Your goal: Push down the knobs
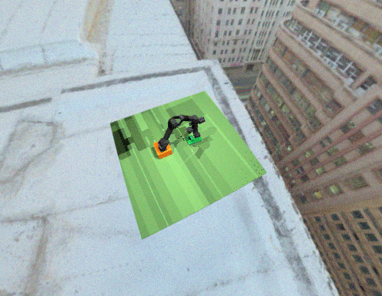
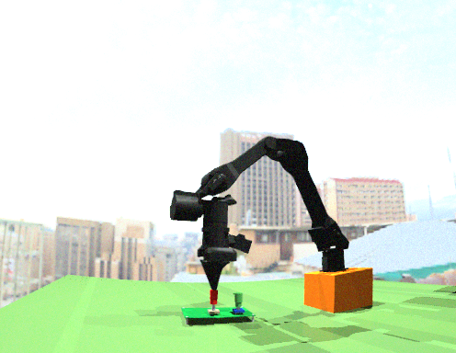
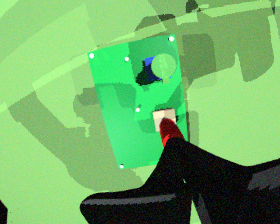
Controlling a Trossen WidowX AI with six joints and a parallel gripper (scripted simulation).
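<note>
Now: the red knob 20 mm below my gripper tip. Also, from my gripper tip: green knob (50 mm behind, 10 mm to the left, 20 mm below).
</note>
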